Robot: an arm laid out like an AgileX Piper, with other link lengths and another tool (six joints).
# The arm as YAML. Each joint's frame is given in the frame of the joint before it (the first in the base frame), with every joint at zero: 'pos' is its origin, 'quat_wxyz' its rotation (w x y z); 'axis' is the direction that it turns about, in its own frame. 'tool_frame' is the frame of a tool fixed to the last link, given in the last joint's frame.
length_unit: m
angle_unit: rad
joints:
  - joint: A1
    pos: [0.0, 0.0, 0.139]
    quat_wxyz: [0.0, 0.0, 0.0, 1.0]
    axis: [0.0, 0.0, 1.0]
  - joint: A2
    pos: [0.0, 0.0, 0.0]
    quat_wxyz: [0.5, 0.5, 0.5, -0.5]
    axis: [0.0, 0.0, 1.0]
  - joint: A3
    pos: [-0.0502, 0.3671, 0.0]
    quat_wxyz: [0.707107, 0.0, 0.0, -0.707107]
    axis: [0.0, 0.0, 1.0]
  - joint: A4
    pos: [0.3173, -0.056, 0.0]
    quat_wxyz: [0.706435, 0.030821, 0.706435, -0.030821]
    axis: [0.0, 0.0, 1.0]
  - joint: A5
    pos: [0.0, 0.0, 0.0]
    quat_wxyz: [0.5, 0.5, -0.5, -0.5]
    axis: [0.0, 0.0, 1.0]
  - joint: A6
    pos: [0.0, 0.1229, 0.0]
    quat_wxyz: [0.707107, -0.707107, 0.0, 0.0]
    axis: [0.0, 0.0, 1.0]
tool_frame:
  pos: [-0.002, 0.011, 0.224]
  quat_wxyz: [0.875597, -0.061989, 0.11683, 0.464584]
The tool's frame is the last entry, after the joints.
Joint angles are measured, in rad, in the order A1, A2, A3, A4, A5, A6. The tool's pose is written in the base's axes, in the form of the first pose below.
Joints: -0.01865, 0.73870, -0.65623, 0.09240, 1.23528, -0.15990
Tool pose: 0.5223, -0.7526, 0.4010, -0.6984, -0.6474, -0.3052, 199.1, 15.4, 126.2
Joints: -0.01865, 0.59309, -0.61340, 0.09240, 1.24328, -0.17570
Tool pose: 0.4926, -0.7414, 0.4557, -0.6561, -0.6604, -0.3652, 186.2, 15.7, 134.0
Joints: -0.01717, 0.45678, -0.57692, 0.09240, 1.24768, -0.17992
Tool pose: 0.4508, -0.7370, 0.5036, -0.6146, -0.6654, -0.4237, 176.7, 16.2, 140.7
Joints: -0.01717, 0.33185, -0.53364, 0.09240, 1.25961, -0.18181
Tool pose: 0.4164, -0.7346, 0.5358, -0.5818, -0.6681, -0.4638, 165.1, 16.5, 138.6
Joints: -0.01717, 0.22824, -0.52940, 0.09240, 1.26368, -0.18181
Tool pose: 0.3637, -0.7334, 0.5743, -0.5349, -0.6692, -0.5159, 162.6, 16.6, 152.6
